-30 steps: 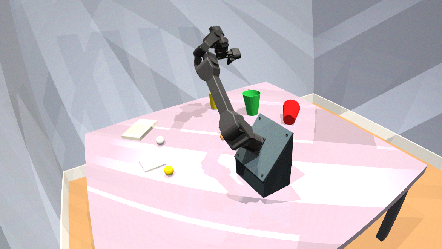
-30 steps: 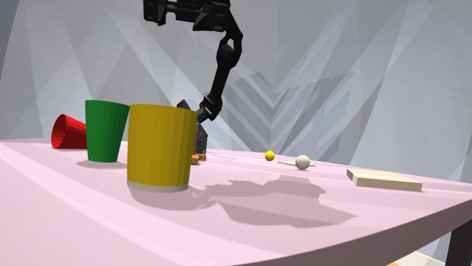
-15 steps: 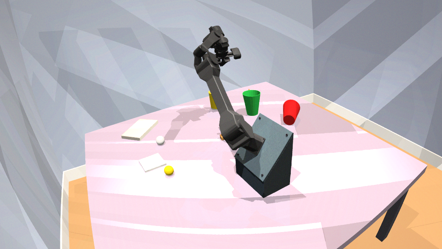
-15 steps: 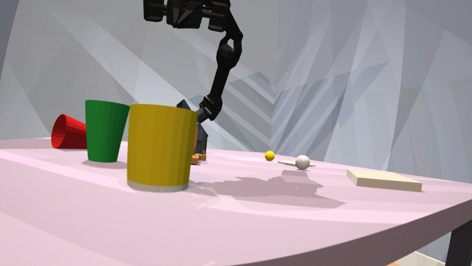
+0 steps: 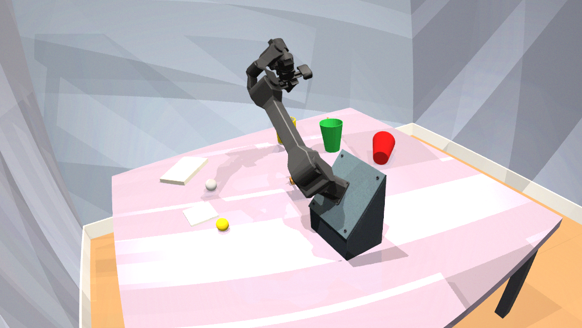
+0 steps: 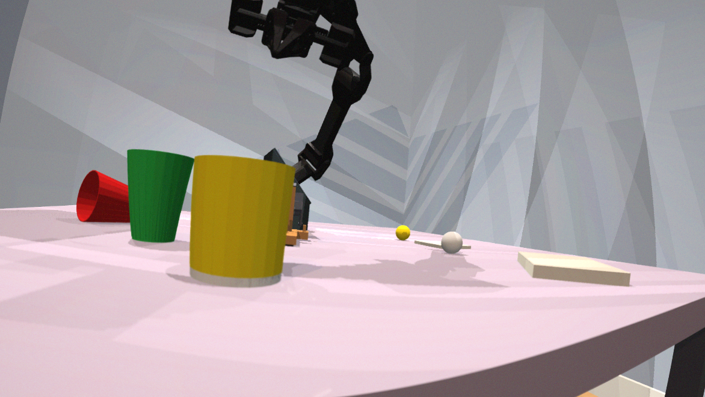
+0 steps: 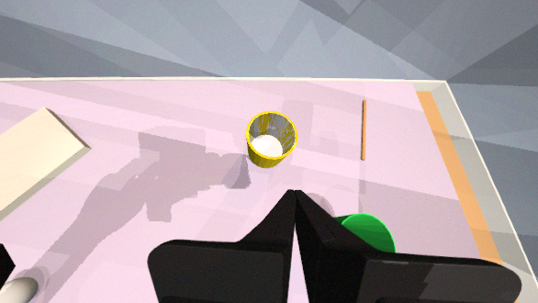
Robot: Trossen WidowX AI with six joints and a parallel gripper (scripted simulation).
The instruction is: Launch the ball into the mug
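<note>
The magenta ball lies 290 mm behind my gripper tip, 200 mm below it and 110 mm to the left of it. The rest, counted from my gripper tip: yellow mug (230 mm below, 110 mm ahead, 30 mm to the right); then green cup (230 mm below, 130 mm to the right, 90 mm behind); then wooden catapult (220 mm behind, 210 mm below, 110 mm to the left).
</note>
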